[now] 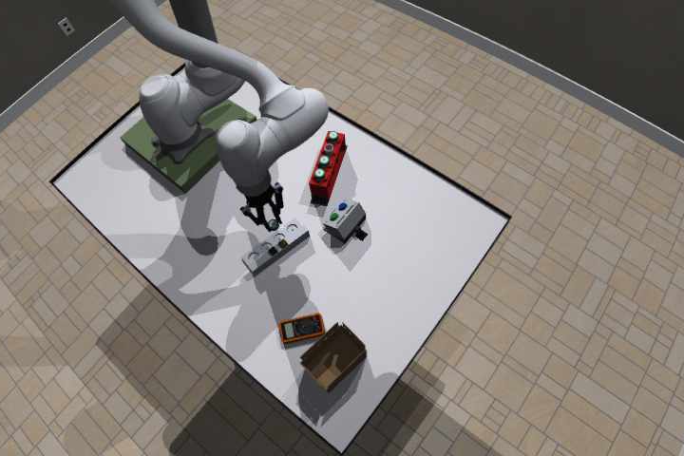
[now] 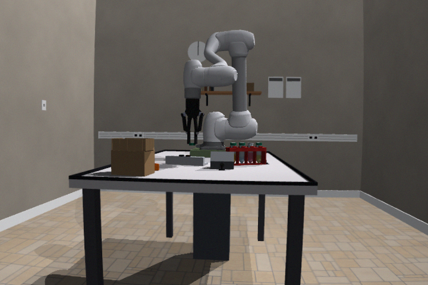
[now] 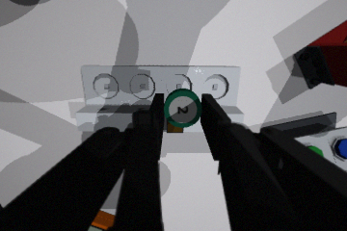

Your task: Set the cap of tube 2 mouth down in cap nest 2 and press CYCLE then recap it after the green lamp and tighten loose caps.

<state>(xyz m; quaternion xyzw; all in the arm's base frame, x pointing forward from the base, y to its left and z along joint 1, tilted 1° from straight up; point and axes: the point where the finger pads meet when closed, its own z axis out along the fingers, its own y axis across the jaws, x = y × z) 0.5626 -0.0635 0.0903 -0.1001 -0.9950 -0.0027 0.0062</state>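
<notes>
My gripper is now 110 mm short of the blue key, 200 mm to the right of it and 80 mm above it. From my hand the other things lie so: orange multimeter 260 mm ahead, 180 mm to the right, 130 mm below; then grey key housing 130 mm ahead, 180 mm to the left, 90 mm below; then green key 110 mm ahead, 150 mm to the left, 80 mm below.
</notes>
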